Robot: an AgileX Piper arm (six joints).
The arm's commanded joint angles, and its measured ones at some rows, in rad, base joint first. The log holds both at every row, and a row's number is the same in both.
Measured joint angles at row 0:
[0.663, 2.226, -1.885, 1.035, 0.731, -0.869]
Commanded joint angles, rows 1 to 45:
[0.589, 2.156, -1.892, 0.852, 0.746, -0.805]
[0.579, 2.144, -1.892, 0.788, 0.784, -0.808]
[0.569, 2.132, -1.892, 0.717, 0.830, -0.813]
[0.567, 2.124, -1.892, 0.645, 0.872, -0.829]
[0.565, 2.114, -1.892, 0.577, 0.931, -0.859]
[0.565, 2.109, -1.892, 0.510, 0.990, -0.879]
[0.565, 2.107, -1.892, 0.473, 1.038, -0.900]
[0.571, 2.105, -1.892, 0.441, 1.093, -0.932]
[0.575, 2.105, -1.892, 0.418, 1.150, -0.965]
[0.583, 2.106, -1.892, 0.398, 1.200, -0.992]
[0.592, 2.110, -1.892, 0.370, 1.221, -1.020]
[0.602, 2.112, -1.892, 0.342, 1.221, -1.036]
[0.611, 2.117, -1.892, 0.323, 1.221, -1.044]
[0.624, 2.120, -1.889, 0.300, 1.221, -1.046]
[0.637, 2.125, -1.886, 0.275, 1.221, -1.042]
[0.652, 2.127, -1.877, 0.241, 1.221, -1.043]
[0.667, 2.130, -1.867, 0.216, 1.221, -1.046]
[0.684, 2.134, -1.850, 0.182, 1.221, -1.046]
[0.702, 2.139, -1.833, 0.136, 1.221, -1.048]
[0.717, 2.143, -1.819, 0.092, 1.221, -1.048]
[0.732, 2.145, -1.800, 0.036, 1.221, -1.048]
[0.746, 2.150, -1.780, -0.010, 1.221, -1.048]
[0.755, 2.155, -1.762, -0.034, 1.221, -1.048]
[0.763, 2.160, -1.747, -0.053, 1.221, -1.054]
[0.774, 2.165, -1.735, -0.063, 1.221, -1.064]
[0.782, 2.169, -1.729, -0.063, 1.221, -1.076]
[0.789, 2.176, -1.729, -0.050, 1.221, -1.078]
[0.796, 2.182, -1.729, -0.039, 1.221, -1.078]
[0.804, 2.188, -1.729, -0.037, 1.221, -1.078]
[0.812, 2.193, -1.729, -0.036, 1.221, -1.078]
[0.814, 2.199, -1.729, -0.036, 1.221, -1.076]
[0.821, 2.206, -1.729, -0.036, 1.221, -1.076]
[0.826, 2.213, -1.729, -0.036, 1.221, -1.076]
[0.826, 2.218, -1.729, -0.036, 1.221, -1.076]
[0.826, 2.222, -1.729, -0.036, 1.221, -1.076]
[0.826, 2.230, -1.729, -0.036, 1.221, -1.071]
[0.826, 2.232, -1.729, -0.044, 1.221, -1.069]
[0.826, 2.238, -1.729, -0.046, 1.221, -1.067]
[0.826, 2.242, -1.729, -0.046, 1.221, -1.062]
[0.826, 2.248, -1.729, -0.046, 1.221, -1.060]
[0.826, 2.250, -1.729, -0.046, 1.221, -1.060]
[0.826, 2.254, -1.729, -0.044, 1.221, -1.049]
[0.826, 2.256, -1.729, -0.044, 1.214, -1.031]
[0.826, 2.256, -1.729, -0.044, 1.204, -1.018]
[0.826, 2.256, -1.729, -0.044, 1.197, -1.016]
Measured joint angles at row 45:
[0.825, 2.258, -1.730, -0.044, 1.224, -1.043]
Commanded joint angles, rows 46 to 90:
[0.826, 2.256, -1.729, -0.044, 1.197, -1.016]
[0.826, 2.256, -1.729, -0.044, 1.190, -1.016]
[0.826, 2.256, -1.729, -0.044, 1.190, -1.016]
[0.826, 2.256, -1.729, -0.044, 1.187, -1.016]
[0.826, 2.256, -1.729, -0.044, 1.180, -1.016]
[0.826, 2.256, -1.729, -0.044, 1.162, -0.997]
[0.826, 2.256, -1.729, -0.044, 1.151, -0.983]
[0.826, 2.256, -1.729, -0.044, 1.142, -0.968]
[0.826, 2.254, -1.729, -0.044, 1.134, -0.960]
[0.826, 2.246, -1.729, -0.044, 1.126, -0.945]
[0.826, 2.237, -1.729, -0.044, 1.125, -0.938]
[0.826, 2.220, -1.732, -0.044, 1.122, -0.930]
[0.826, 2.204, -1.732, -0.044, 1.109, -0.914]
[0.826, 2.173, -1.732, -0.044, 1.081, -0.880]
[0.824, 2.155, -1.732, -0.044, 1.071, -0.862]
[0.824, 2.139, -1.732, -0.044, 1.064, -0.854]
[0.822, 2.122, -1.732, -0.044, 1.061, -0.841]
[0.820, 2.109, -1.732, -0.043, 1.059, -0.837]
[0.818, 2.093, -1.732, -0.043, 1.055, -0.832]
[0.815, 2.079, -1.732, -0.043, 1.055, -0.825]
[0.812, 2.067, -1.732, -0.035, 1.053, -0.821]
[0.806, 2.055, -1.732, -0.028, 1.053, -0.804]
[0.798, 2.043, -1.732, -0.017, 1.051, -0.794]
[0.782, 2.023, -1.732, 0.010, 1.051, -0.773]
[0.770, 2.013, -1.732, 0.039, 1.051, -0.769]
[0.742, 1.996, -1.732, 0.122, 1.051, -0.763]
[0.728, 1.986, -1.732, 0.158, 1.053, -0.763]
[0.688, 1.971, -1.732, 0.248, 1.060, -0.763]
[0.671, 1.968, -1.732, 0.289, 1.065, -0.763]
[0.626, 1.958, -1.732, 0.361, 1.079, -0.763]
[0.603, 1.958, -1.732, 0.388, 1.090, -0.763]
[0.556, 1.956, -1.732, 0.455, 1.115, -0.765]
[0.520, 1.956, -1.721, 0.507, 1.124, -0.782]
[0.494, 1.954, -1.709, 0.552, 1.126, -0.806]
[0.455, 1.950, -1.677, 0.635, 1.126, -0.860]
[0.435, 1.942, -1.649, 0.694, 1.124, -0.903]
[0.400, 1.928, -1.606, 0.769, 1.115, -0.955]
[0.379, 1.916, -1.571, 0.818, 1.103, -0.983]
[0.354, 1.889, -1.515, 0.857, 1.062, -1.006]
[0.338, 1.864, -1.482, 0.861, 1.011, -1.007]
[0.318, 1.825, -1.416, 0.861, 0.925, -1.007]
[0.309, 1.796, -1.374, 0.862, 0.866, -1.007]
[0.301, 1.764, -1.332, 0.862, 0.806, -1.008]
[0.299, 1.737, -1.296, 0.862, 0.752, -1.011]
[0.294, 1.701, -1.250, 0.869, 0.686, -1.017]
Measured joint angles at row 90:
[0.318, 1.817, -1.387, 0.843, 0.903, -0.992]
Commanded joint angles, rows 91 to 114:
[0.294, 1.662, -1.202, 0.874, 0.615, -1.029]
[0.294, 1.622, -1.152, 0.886, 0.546, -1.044]
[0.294, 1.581, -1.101, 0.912, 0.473, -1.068]
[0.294, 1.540, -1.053, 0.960, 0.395, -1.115]
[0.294, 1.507, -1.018, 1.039, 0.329, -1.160]
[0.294, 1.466, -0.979, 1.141, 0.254, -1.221]
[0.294, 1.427, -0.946, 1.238, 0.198, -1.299]
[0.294, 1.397, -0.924, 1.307, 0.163, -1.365]
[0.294, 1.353, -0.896, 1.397, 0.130, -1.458]
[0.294, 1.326, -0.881, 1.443, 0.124, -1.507]
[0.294, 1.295, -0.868, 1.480, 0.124, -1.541]
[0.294, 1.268, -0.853, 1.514, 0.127, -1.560]
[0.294, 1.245, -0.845, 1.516, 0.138, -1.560]
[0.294, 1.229, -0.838, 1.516, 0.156, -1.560]
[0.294, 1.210, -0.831, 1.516, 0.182, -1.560]
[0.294, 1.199, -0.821, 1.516, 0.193, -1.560]
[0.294, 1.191, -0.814, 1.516, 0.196, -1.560]
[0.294, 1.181, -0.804, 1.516, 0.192, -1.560]
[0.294, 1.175, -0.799, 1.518, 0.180, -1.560]
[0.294, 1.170, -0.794, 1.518, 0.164, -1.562]
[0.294, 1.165, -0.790, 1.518, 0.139, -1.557]
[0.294, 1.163, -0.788, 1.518, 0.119, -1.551]
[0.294, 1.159, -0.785, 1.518, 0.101, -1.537]
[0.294, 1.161, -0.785, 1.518, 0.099, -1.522]
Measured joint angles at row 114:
[0.300, 1.174, -0.796, 1.511, 0.152, -1.550]
